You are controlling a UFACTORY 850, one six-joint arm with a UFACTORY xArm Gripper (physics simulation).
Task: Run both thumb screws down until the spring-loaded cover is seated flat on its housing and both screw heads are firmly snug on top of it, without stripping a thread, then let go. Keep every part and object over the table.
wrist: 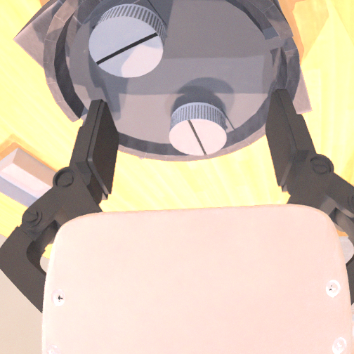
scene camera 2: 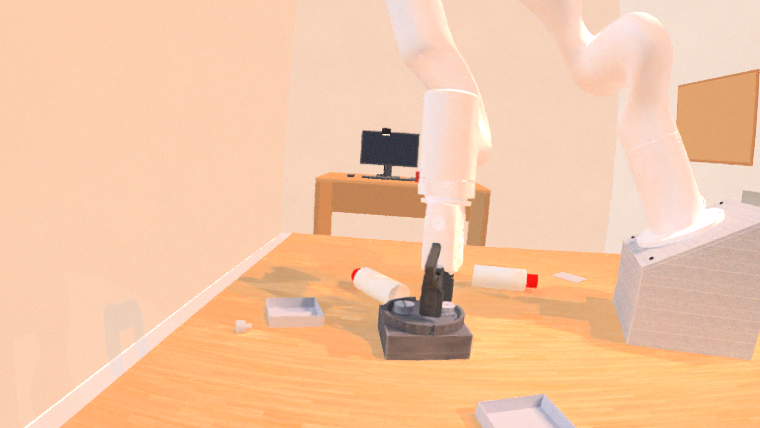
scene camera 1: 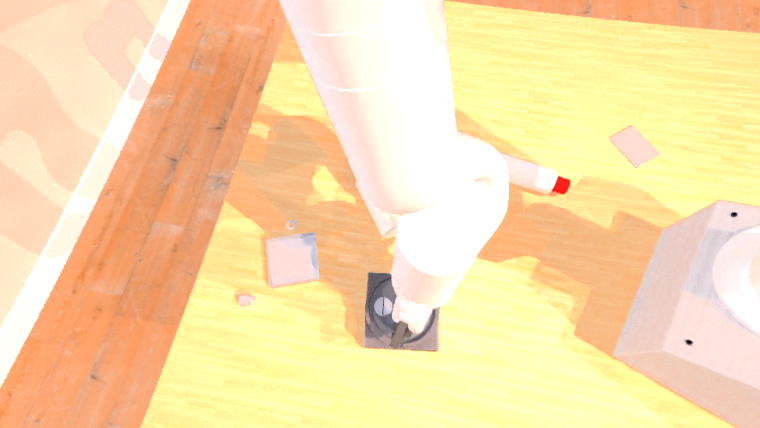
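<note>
The dark square housing (scene camera 1: 374,342) (scene camera 2: 428,348) (wrist: 35,37) stands on the table with the round grey cover (wrist: 225,75) inside its ring. One slotted thumb screw (scene camera 1: 382,306) (scene camera 2: 403,306) (wrist: 127,47) stands at the cover's left and looks larger in the wrist view. The other screw (scene camera 2: 448,308) (wrist: 197,135) is on the right, partly behind a finger in scene camera 2. My gripper (scene camera 2: 439,305) (wrist: 190,111) is open low over the cover, its fingers wide apart on either side of this second screw, with gaps to it. Whether the cover sits flat is unclear.
A shallow tray (scene camera 1: 268,263) (scene camera 2: 295,320), a small pale part (scene camera 1: 244,299) (scene camera 2: 241,326) and a small ring (scene camera 1: 287,224) lie left of the housing. Bottles (scene camera 1: 523,172) (scene camera 2: 499,278) (scene camera 2: 374,284) lie behind. Another tray (scene camera 2: 555,410) is in front; the robot base (scene camera 1: 643,287) (scene camera 2: 691,303) stands right.
</note>
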